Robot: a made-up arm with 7 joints. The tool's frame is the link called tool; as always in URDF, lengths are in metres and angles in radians. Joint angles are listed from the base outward.
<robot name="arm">
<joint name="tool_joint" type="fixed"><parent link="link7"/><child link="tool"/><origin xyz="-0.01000 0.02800 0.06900" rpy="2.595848 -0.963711 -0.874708"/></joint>
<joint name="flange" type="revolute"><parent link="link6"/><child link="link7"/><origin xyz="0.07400 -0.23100 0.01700" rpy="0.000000 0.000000 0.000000"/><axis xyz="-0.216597 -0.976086 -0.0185"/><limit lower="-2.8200" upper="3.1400"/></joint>
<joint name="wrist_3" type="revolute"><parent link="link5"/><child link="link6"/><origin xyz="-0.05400 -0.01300 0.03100" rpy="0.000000 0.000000 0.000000"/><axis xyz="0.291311 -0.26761 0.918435"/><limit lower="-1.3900" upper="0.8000"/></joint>
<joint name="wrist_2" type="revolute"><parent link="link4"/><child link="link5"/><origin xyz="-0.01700 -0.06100 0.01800" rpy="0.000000 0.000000 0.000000"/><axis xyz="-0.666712 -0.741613 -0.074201"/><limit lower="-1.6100" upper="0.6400"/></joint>
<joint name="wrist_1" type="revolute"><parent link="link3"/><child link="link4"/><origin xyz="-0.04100 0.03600 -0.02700" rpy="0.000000 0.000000 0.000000"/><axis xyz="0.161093 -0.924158 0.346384"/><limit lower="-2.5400" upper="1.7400"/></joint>
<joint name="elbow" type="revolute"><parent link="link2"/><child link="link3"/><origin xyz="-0.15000 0.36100 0.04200" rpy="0.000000 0.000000 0.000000"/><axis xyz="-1 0 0"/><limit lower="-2.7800" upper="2.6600"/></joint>
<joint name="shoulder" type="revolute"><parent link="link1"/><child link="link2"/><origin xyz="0.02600 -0.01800 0.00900" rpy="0.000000 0.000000 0.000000"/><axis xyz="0 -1 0"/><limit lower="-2.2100" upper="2.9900"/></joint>
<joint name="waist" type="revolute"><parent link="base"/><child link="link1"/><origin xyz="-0.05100 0.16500 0.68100" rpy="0.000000 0.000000 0.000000"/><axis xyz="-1 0 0"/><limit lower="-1.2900" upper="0.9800"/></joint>
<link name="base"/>
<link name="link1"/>
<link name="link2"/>
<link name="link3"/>
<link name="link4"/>
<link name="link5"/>
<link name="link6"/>
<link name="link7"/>
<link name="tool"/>
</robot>
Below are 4 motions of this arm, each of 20 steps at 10 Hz.
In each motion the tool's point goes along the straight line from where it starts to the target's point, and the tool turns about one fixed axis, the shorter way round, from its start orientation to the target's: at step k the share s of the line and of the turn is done. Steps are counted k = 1, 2, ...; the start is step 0. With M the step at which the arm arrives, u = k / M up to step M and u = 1 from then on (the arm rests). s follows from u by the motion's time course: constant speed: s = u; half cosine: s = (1 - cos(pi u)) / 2; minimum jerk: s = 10 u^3 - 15 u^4 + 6 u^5.
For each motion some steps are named. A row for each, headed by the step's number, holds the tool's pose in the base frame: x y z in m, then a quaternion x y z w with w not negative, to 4 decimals.
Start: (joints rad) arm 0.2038 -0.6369 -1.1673 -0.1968 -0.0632 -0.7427 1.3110
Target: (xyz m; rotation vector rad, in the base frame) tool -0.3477 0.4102 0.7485 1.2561 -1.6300 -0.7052
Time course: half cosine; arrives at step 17
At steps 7, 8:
7: -0.3467 0.3732 0.7846 0.5016 -0.6523 -0.0238 0.5678
8: -0.3468 0.3784 0.7795 0.5055 -0.6571 -0.0619 0.5557

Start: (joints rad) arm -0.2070 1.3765 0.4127 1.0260 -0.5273 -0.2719 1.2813
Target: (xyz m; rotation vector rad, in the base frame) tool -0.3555 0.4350 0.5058 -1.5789 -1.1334 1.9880
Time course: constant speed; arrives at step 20
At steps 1, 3, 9, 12, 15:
1: -0.1517 0.2851 0.5655 0.3088 0.4224 -0.7867 0.3276
3: -0.1732 0.3009 0.5592 0.3417 0.4269 -0.7903 0.2765
9: -0.2375 0.3482 0.5404 0.4322 0.4309 -0.7834 0.1177
12: -0.2697 0.3719 0.5309 0.4722 0.4275 -0.7700 0.0365
15: -0.3019 0.3956 0.5215 -0.5082 -0.4205 0.7503 0.0450

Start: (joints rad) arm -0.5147 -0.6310 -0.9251 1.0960 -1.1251 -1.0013 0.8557
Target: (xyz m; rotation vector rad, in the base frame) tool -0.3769 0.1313 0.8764 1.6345 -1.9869 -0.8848
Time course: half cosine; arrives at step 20
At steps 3, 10, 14, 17, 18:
3: -0.2941 0.3304 0.7436 0.7205 -0.6493 -0.2378 0.0515
10: -0.3331 0.2366 0.8062 0.6622 -0.6844 -0.2775 0.1265
14: -0.3588 0.1747 0.8475 0.6194 -0.7032 -0.3019 0.1753
17: -0.3721 0.1428 0.8687 0.5961 -0.7114 -0.3138 0.2000
18: -0.3748 0.1365 0.8730 0.5914 -0.7130 -0.3162 0.2049

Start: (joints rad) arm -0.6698 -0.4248 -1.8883 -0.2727 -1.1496 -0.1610 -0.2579
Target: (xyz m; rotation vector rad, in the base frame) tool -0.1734 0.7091 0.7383 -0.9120 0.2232 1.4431
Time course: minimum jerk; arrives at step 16
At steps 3, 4, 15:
3: -0.2907 0.6125 0.9337 -0.4534 -0.2790 0.5253 0.6638
4: -0.2840 0.6180 0.9224 -0.4523 -0.2579 0.5341 0.6660
15: -0.1737 0.7089 0.7388 -0.4019 0.0974 0.6355 0.6520

